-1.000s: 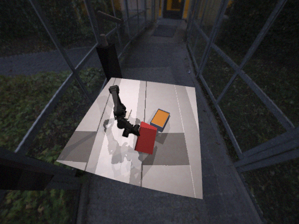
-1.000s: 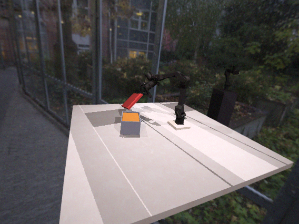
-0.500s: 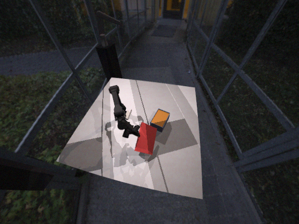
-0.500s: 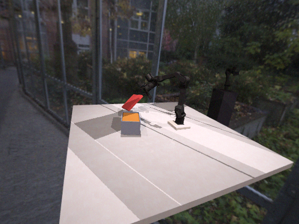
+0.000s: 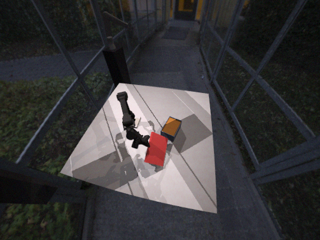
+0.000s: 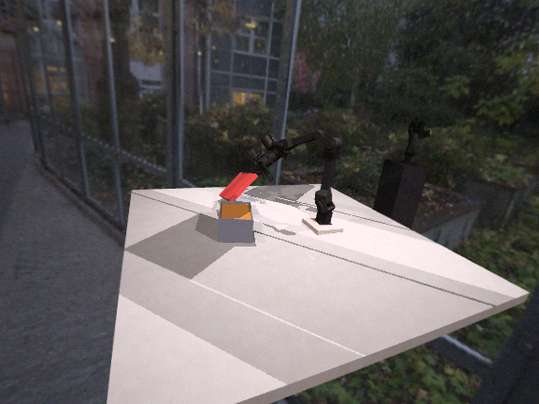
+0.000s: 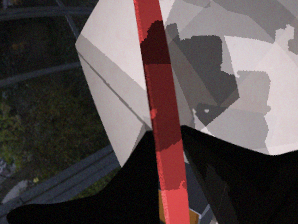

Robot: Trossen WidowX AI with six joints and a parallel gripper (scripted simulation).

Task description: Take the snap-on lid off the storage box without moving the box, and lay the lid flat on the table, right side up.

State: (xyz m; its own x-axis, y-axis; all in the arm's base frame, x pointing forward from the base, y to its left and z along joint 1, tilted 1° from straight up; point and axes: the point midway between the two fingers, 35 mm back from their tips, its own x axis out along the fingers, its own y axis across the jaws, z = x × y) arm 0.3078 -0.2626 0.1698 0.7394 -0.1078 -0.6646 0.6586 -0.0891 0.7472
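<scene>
Right now my gripper tip is 6 cm short of the red lid, 5 cm above it and 2 cm to the right of it. Also, from my gripper tip: grey storage box: 29 cm to the left, 12 cm below, 10 cm ahead.
</scene>
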